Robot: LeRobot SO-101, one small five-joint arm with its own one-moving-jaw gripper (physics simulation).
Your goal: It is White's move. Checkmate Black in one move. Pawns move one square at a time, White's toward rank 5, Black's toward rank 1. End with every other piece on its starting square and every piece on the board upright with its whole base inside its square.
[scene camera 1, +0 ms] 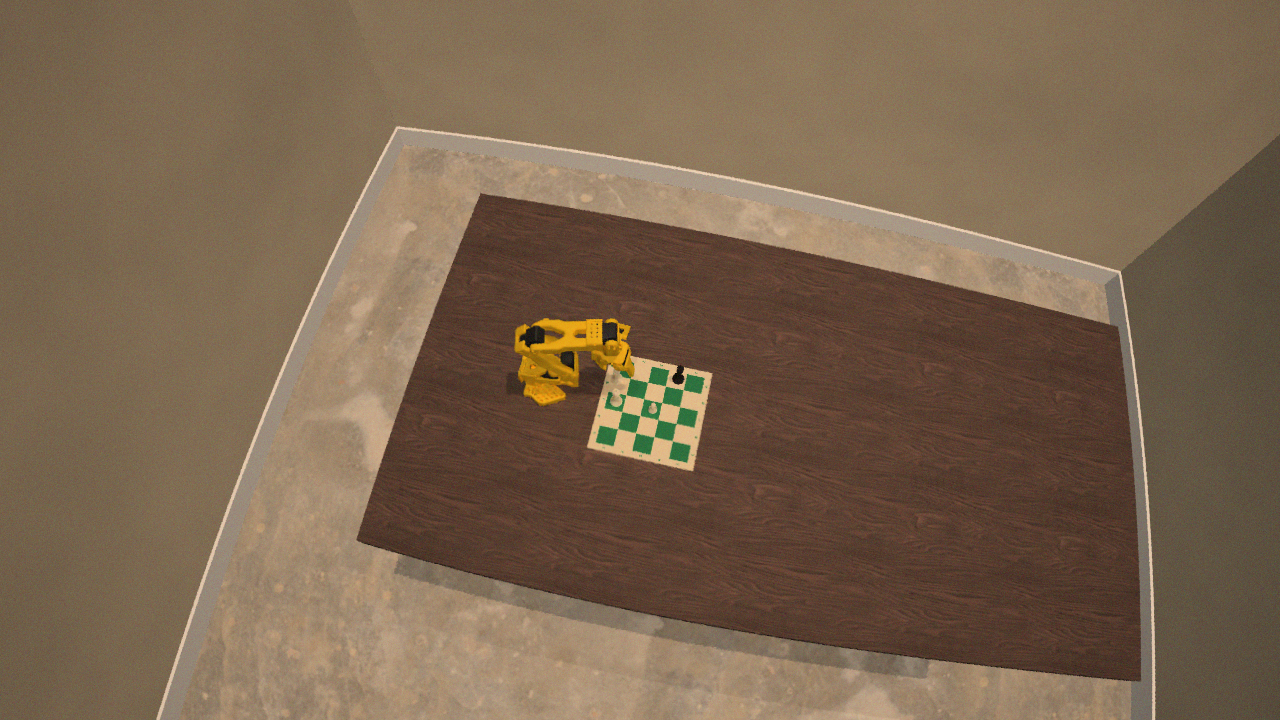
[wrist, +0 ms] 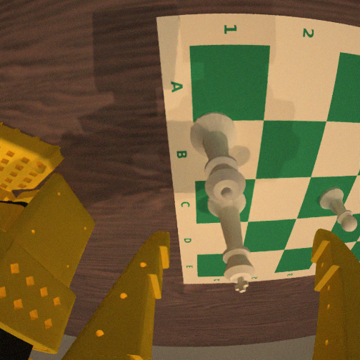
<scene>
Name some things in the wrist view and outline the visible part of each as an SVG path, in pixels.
A white king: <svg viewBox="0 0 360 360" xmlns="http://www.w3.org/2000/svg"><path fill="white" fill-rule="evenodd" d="M208 196L207 207L211 214L219 217L226 244L226 249L222 253L222 259L226 263L224 277L229 281L237 283L234 285L235 290L239 290L239 292L246 291L245 287L249 286L247 280L253 276L255 269L249 261L251 256L249 249L242 244L239 213L246 204L244 193L242 192L236 199L230 201L216 201Z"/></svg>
A chessboard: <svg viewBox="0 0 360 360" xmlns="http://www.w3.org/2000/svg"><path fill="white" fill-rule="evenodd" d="M156 16L184 284L232 282L224 277L226 263L222 259L222 253L226 249L219 217L211 214L207 207L204 166L208 158L193 148L189 138L191 124L198 116L209 111L226 114L236 126L237 138L229 151L229 156L236 159L239 172L246 181L243 191L246 204L239 213L242 244L249 249L249 261L255 269L253 276L247 281L314 275L316 263L311 262L314 234L319 228L336 234L360 262L360 27L333 21L271 14ZM324 190L337 186L343 191L342 202L345 209L350 210L357 221L353 231L342 229L341 224L336 221L336 214L331 209L320 206L319 196Z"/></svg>
</scene>
